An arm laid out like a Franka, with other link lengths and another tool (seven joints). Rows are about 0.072 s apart.
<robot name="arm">
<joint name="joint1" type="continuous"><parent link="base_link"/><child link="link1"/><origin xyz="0 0 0.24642"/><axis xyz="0 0 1"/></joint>
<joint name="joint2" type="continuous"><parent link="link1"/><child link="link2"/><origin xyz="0 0 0" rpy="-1.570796 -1.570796 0"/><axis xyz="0 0 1"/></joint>
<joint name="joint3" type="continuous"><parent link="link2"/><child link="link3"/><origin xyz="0.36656 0 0" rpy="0 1.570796 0"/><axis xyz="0 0 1"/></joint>
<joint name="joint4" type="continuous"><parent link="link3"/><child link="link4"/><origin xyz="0 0.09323 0" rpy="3.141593 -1.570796 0"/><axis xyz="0 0 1"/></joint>
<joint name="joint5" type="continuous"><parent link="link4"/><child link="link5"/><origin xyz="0.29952 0.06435 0" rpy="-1.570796 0 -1.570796"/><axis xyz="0 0 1"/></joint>
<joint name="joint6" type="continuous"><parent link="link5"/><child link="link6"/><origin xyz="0 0 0" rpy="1.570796 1.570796 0"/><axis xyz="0 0 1"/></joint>
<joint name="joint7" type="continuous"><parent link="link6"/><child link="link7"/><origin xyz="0 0.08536 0" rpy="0 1.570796 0"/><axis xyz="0 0 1"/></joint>
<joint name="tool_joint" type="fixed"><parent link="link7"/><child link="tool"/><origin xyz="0.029 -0.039 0.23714" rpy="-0.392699 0 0.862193"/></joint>
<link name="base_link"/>
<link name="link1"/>
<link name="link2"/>
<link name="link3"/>
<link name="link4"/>
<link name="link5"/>
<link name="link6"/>
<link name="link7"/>
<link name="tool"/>
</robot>
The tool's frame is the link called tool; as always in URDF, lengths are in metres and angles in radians. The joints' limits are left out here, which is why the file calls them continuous.
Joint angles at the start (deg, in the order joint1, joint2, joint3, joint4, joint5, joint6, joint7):
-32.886 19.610 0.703 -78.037 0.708 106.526 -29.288
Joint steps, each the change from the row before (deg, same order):
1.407 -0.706 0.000 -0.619 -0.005 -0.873 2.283
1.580 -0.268 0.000 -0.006 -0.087 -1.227 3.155
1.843 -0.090 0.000 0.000 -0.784 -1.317 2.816
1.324 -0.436 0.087 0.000 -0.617 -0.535 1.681
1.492 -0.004 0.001 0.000 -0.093 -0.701 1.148
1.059 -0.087 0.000 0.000 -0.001 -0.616 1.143
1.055 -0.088 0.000 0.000 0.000 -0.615 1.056
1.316 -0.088 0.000 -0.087 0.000 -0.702 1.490
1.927 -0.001 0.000 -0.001 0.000 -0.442 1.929
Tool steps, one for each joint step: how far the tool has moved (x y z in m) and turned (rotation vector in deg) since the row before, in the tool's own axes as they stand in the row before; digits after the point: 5 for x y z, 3 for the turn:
0.01293 -0.01000 -0.00733 0.825 -0.441 0.775
0.01484 -0.01033 -0.00619 0.954 -0.865 1.332
0.01351 -0.01191 -0.00467 0.856 -1.281 0.333
0.01009 -0.00635 -0.00691 -0.132 -0.451 -0.026
0.01175 -0.00965 -0.00371 0.613 -0.143 -0.447
0.00835 -0.00728 -0.00366 0.486 -0.217 0.006
0.00804 -0.00738 -0.00371 0.475 -0.200 -0.077
0.00987 -0.00971 -0.00407 0.615 -0.359 0.042
0.01550 -0.01225 -0.00502 0.403 -0.151 -0.057

